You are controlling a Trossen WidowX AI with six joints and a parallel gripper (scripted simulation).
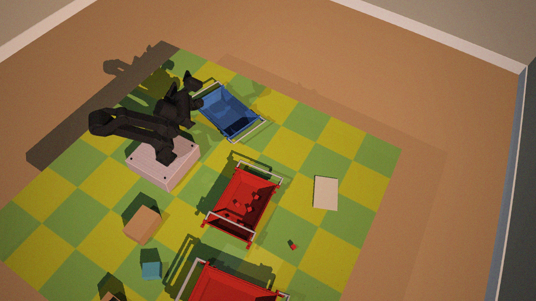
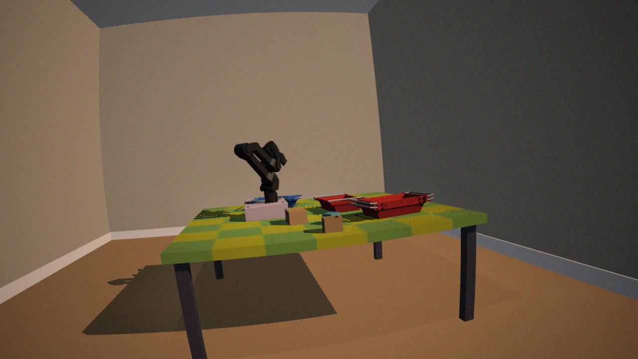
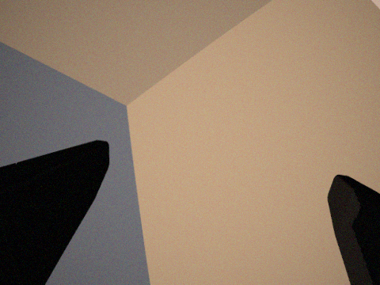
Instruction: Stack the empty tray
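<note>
The blue tray lies 28 cm below my gripper tip, 14 cm to the left of it and 10 cm ahead of it. Also, from my gripper tip: teal cube 59 cm to the right, 31 cm below, 30 cm ahead; flat plate 68 cm ahead, 33 cm below, 5 cm to the left; small red block 68 cm ahead, 32 cm below, 23 cm to the right.
</note>
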